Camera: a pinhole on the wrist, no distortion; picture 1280 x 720 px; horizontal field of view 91.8 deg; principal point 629.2 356.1 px. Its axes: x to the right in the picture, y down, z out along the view. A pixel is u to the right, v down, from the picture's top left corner.
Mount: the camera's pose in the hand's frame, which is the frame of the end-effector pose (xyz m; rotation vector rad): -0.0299 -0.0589 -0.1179 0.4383 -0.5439 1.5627
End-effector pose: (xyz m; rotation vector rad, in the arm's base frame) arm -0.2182 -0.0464 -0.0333 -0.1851 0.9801 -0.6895
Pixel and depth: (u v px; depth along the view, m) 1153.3 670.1 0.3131
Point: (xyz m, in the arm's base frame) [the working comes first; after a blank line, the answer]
In the camera's frame: 0.2646 0.1585 0.3131

-0.0874 0.0212 0.2903
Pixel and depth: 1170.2 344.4 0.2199
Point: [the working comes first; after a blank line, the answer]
In the camera's frame: 0.1918 -0.0041 0.2199

-0.1105 -0.0678 0.1114
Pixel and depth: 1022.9 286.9 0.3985
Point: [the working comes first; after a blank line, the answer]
In the camera's frame: 0.2530 -0.0445 0.3985

0.0244 -0.1548 0.2186
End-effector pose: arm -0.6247 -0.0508 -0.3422 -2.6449 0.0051 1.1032
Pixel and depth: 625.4 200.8 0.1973
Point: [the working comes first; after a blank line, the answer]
In the camera's frame: -0.0012 -0.0494 0.1973

-0.6302 0.1289 -0.3359
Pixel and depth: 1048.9 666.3 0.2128
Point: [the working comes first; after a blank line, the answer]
In the camera's frame: 0.1440 0.1064 0.2128

-0.8182 0.0327 -0.3036
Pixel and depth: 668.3 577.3 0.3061
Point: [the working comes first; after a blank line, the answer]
In the camera's frame: 0.0193 0.1092 0.3061

-0.8026 0.1834 -0.2673
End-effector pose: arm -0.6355 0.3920 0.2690 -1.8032 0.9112 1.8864
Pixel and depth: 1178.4 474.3 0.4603
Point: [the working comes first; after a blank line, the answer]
In the camera's frame: 0.4076 0.0877 0.4603

-0.9756 0.7460 0.4171
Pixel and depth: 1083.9 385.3 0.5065
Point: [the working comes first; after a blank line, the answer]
In the camera's frame: 0.3713 0.0238 0.5065

-0.9617 0.7894 0.3432
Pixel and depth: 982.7 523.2 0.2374
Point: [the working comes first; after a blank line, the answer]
In the camera's frame: 0.1353 0.0640 0.2374

-0.6727 0.5750 0.3588
